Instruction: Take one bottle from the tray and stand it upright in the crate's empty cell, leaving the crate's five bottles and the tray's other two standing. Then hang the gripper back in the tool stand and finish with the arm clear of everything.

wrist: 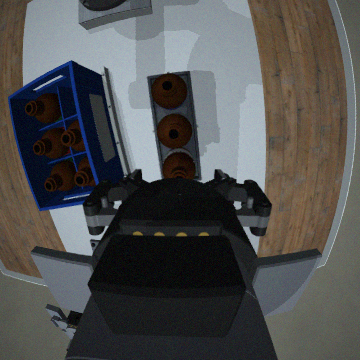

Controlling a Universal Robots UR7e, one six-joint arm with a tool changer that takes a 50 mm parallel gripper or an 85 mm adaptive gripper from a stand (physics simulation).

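Frame: origin at the arm's base, x up, y right, z ahead, level; centimetres.
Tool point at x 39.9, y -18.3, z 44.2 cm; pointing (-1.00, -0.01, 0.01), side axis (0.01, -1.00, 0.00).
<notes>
A point is followed by its place in that frame.
The blue crate (91, 81) {x 3.9, y 0.2, z 28.6 cm} stands at the left of the wrist view with five brown bottles, including one bottle (42, 108) {x 7.8, y 11.3, z 33.1 cm} at its upper left. Its upper right cell is empty. The grey tray (194, 125) {x -2.8, y -22.5, z 39.5 cm} lies in the middle, holding three brown bottles: a far bottle (169, 91) {x 10.6, y -17.1, z 33.1 cm}, a middle bottle (174, 131) {x 10.6, y -17.9, z 40.0 cm} and a near bottle (179, 164) {x 6.9, y -18.8, z 46.8 cm}. All three look upright. My gripper (177, 176) is open, its fingers spread wide with no bottle held. It is above and at the near end of the tray, and its body hides what is below the near bottle.
A grey block (116, 17) {x -3.6, y -2.4, z 8.8 cm} with a dark round top stands at the far edge. A pale rail (114, 120) {x -2.7, y -2.8, z 37.8 cm} runs along the crate's right side. Grey and black hardware (64, 320) {x 29.1, y 2.8, z 70.3 cm}, partly hidden, shows at the lower left. The wooden table surface (305, 125) borders the pale mat.
</notes>
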